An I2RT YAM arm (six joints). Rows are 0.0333 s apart.
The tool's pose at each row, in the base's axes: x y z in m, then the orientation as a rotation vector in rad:
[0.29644, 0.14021, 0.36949, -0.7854, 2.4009, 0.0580]
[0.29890, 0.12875, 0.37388, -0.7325, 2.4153, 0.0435]
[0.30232, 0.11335, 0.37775, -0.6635, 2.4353, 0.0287]
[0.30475, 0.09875, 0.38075, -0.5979, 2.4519, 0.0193]
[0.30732, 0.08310, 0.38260, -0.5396, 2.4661, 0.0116]
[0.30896, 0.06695, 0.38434, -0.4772, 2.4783, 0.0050]
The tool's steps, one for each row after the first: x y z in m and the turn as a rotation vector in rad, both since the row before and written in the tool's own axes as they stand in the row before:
[0.00196, -0.01140, -0.00477, 0.0228, 0.0039, 0.0360]
[0.00316, -0.01533, -0.00434, 0.0263, 0.0068, 0.0483]
[0.00326, -0.01430, -0.00361, 0.0218, 0.0047, 0.0465]
[0.00359, -0.01537, -0.00243, 0.0187, 0.0047, 0.0414]
[0.00389, -0.01564, -0.00262, 0.0191, 0.0031, 0.0442]

